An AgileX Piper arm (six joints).
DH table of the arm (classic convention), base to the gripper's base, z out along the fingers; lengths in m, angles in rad. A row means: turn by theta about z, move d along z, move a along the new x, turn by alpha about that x. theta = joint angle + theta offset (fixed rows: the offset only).
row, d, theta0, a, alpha
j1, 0.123, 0, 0, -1.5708
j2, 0, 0.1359, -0.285, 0
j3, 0, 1.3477, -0.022, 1.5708
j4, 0.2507, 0, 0, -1.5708
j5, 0, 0, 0, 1.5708
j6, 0.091, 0, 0, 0
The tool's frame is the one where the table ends.
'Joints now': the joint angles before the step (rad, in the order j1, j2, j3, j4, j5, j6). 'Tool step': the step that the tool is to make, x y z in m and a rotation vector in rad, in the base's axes. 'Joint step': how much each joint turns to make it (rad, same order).
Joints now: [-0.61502, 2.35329, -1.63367, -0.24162, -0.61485, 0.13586]
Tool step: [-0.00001, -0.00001, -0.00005, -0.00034, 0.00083, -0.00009]
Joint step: [-0.00001, -0.00001, 0.00001, -0.00002, 0.00059, -0.00066]
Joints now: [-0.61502, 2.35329, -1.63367, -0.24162, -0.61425, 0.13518]
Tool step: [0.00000, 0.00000, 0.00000, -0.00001, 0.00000, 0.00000]
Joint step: [0.00000, 0.00000, 0.00000, 0.00000, -0.00001, -0.00001]
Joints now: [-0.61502, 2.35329, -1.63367, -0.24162, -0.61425, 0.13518]
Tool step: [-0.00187, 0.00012, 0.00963, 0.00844, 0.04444, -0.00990]
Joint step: [0.00000, -0.03075, -0.00001, -0.00824, 0.07437, -0.00158]
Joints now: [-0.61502, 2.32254, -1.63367, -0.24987, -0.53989, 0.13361]
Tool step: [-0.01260, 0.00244, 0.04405, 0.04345, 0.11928, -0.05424]
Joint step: [0.00000, -0.12704, -0.00004, -0.00086, 0.25756, 0.00003]
